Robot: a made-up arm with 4 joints. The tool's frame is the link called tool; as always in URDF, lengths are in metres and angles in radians. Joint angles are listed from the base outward. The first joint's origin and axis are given. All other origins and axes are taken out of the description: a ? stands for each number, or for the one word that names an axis. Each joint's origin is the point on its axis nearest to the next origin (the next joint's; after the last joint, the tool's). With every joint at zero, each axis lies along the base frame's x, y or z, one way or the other. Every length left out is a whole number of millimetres.
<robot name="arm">
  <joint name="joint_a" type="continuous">
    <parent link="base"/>
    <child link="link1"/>
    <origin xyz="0 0.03 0.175"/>
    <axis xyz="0 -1 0"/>
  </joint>
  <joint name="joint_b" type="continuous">
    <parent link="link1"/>
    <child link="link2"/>
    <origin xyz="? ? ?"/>
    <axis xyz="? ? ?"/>
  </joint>
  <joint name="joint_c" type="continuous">
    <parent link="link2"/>
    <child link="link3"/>
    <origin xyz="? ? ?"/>
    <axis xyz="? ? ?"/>
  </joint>
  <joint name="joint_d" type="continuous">
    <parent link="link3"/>
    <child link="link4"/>
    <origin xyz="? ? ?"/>
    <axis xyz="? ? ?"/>
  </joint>
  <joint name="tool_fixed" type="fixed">
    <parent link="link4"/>
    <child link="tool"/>
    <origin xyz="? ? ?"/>
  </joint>
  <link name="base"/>
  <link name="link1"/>
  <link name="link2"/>
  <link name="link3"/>
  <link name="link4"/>
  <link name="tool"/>
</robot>
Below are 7 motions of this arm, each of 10 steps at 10 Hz.
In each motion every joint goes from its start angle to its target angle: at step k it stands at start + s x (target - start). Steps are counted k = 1, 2, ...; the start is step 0. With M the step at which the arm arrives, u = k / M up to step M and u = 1 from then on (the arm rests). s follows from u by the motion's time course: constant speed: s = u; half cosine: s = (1 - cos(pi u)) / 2; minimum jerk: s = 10 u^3 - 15 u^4 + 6 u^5.
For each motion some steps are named. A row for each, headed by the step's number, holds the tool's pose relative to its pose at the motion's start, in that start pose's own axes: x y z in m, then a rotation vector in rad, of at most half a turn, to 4 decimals.
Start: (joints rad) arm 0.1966 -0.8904 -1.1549 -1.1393
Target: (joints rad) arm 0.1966 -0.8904 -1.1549 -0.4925
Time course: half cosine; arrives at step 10
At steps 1, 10:
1: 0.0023 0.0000 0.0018 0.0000 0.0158 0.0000
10: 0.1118 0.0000 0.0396 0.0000 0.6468 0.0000

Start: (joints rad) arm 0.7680 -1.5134 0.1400 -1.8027
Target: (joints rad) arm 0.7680 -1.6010 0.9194 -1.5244
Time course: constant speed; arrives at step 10
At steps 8, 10:
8: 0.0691 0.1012 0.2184 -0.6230 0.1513 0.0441
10: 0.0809 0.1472 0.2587 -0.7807 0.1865 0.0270

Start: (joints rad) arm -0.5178 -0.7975 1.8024 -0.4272
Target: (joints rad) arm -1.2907 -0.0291 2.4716 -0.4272
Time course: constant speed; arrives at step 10
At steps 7, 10:
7: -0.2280 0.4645 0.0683 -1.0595 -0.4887 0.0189
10: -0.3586 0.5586 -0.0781 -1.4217 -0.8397 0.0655

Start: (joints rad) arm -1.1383 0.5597 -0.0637 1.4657
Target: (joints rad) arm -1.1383 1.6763 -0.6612 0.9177
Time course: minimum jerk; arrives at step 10
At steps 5, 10:
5: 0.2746 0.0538 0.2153 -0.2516 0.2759 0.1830
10: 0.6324 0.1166 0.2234 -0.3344 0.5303 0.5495

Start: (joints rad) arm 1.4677 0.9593 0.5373 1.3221
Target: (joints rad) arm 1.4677 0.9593 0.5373 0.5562
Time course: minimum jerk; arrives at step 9
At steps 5, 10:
5: -0.0535 0.0000 -0.0667 0.0000 -0.4621 0.0000
10: -0.0698 0.0000 -0.1208 0.0000 -0.7659 0.0000

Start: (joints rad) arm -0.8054 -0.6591 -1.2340 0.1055
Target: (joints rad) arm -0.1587 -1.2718 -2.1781 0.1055
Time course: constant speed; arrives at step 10
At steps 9, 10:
9: 0.0603 0.6675 0.0342 -1.2336 0.1024 0.6282
10: 0.0713 0.7386 -0.0217 -1.3683 0.1755 0.6720

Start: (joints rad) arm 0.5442 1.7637 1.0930 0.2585
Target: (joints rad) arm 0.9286 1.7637 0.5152 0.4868
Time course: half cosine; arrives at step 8
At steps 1, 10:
1: 0.0057 -0.0053 0.0021 0.0068 0.0018 0.0246
10: 0.1225 -0.0768 0.0749 0.0535 -0.0498 0.6317

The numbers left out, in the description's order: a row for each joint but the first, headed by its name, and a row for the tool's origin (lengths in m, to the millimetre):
joint_b: xyz -0.089 0 -0.162, axis 0 1 0
joint_c: xyz 0.114 0 0.313, axis 0 0 -1
joint_d: xyz 0.079 -0.34 0, axis 0 1 0
tool: xyz -0.115 0 0.147

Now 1 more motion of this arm.
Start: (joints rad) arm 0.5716 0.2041 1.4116 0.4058
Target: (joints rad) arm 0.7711 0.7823 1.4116 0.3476
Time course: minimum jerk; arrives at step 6
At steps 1, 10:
1: -0.0001 0.0078 0.0025 -0.0122 0.0001 -0.0052
10: 0.0103 0.2299 0.0432 -0.3476 0.0025 -0.1375

